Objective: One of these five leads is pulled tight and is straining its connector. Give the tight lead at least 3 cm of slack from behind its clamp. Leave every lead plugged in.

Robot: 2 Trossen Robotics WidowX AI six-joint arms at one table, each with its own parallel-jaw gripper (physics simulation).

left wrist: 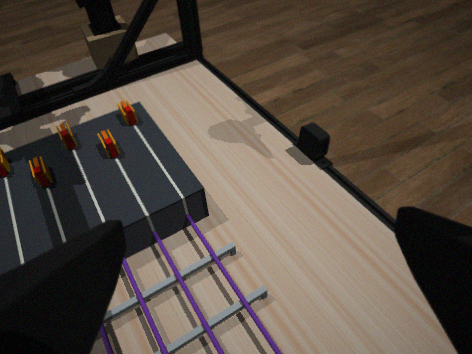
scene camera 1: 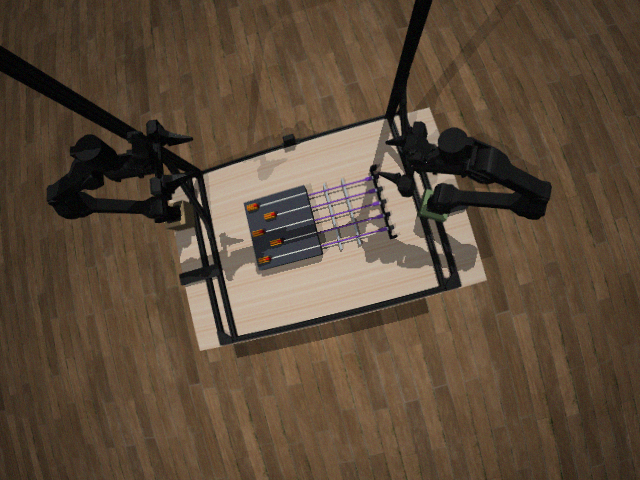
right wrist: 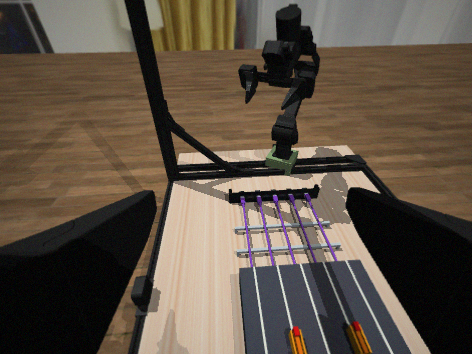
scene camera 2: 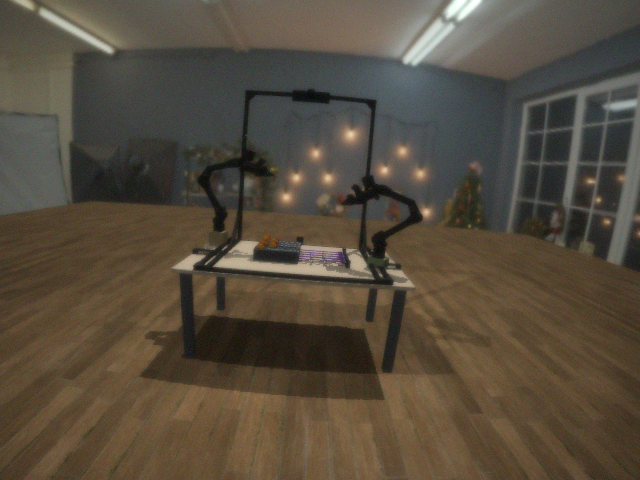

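Pixels of known places: left gripper, fingertip midpoint: (left wrist: 259,226) (scene camera 1: 381,157) (right wrist: 263,105) (scene camera 2: 344,203); right gripper, fingertip midpoint: (scene camera 1: 194,155) (right wrist: 251,198) (scene camera 2: 273,175); left arm's base at its link origin: (scene camera 1: 436,204) (right wrist: 282,154) (scene camera 2: 378,257); right arm's base at its link origin: (left wrist: 104,27) (scene camera 1: 173,214) (scene camera 2: 218,230).
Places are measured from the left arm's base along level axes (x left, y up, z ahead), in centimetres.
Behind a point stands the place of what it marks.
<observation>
Several purple leads (scene camera 1: 348,183) @(x -0.1, y -3.0, z 34.4 cm) (left wrist: 225,271) @(x 3.2, y -3.0, z 39.7 cm) (right wrist: 284,230) @(x 11.2, y -3.2, z 32.7 cm) run between a black connector strip (scene camera 1: 383,203) (right wrist: 267,194) and a dark block (scene camera 1: 297,244) @(x 28.7, y 0.9, z 46.3 cm) (left wrist: 150,180) @(x 13.7, y 0.9, z 52.4 cm) (right wrist: 298,295) @(x 19.2, y 0.9, z 50.6 cm). White lines continue across the block to orange clamps with red centres (scene camera 1: 252,206) @(x 19.5, y 3.2, z 67.0 cm) (left wrist: 129,114) @(x 18.6, y 3.1, z 65.3 cm) (right wrist: 297,340) @(x 20.8, y 3.3, z 59.2 cm). All leads look nearly straight; I cannot tell which is tight. My left gripper (scene camera 1: 382,157) @(x 0.0, y 28.0, z 25.3 cm) (left wrist: 259,226) @(x 0.0, y 28.0, z 25.3 cm) (right wrist: 263,105) @(x 0.0, y 28.0, z 25.3 cm) is open and empty, high above the table near the strip's upper end. My right gripper (scene camera 1: 191,157) @(x 15.2, y 41.5, z 68.6 cm) (right wrist: 251,198) @(x 15.2, y 41.5, z 68.6 cm) is open and empty, high beyond the block's left side. The strip is outside the left wrist view.
Two grey rails (left wrist: 225,251) @(x 3.2, y -3.7, z 43.0 cm) (right wrist: 315,225) @(x 18.6, y -4.2, z 26.1 cm) cross under the leads. A black frame (scene camera 1: 336,313) @(x 50.5, y -3.8, z 24.9 cm) borders the work area, with tall posts (scene camera 2: 241,155) @(x 13.0, y 53.6, z 99.2 cm) at the sides. A small black box (scene camera 1: 288,140) @(x -11.1, y -0.8, z 62.6 cm) (left wrist: 314,141) @(x -11.6, y -1.1, z 61.1 cm) sits on the frame's far edge.
</observation>
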